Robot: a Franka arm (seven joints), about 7 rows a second.
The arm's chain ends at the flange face. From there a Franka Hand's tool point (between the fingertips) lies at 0.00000 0.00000 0.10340 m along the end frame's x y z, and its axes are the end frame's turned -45 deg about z.
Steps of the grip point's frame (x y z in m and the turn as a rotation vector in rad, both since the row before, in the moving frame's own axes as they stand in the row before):
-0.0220, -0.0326, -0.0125, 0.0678, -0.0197, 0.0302
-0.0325, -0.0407, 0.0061, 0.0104, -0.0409, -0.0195
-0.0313, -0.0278, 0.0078, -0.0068, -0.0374, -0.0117
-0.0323, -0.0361, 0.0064, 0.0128, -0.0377, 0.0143
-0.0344, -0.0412, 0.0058, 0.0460, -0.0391, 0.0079
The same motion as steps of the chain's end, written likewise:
-0.0323, -0.0039, -0.0122, 0.0340, -0.0619, 0.0302
-0.0480, -0.0081, 0.0062, -0.0216, -0.0363, -0.0195
-0.0396, -0.0008, 0.0079, -0.0313, -0.0216, -0.0117
-0.0447, -0.0045, 0.0065, -0.0176, -0.0357, 0.0143
-0.0472, -0.0043, 0.0060, 0.0049, -0.0602, 0.0079

